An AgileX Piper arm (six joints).
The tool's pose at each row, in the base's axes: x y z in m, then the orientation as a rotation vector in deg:
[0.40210, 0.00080, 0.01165, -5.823, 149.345, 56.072]
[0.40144, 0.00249, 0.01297, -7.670, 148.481, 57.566]
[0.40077, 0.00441, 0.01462, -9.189, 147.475, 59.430]
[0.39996, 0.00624, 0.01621, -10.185, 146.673, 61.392]
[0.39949, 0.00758, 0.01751, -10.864, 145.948, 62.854]
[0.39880, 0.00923, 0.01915, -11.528, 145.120, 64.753]
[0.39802, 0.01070, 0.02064, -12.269, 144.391, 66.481]
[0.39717, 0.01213, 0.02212, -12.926, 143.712, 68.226]
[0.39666, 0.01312, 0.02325, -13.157, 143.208, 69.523]
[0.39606, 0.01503, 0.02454, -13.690, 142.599, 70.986]
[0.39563, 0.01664, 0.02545, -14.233, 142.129, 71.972]
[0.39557, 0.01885, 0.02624, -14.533, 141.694, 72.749]
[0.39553, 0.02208, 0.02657, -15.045, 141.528, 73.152]
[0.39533, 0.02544, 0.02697, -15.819, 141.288, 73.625]
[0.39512, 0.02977, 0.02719, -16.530, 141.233, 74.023]
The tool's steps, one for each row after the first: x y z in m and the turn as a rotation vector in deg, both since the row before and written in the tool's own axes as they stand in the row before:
[0.00025, 0.00223, -0.00002, -1.409, 0.145, -1.098]
[0.00011, 0.00262, -0.00004, -1.647, 0.054, -0.837]
[0.00022, 0.00255, -0.00003, -1.603, 0.130, -0.403]
[-0.00002, 0.00193, -0.00002, -1.215, -0.016, -0.299]
[0.00005, 0.00243, -0.00003, -1.526, 0.027, -0.204]
[0.00018, 0.00223, -0.00003, -1.402, 0.113, -0.250]
[0.00024, 0.00221, -0.00002, -1.390, 0.150, -0.166]
[0.00005, 0.00159, -0.00002, -0.999, 0.031, 0.036]
[0.00008, 0.00230, 0.00062, -1.172, 0.114, -0.131]
[0.00006, 0.00177, 0.00068, -0.828, 0.105, -0.216]
[-0.00024, 0.00192, 0.00134, -0.652, -0.013, -0.120]
[-0.00009, 0.00214, 0.00244, -0.370, 0.181, -0.242]
[0.00001, 0.00230, 0.00249, -0.468, 0.247, -0.401]
[0.00005, 0.00271, 0.00339, -0.366, 0.353, -0.307]

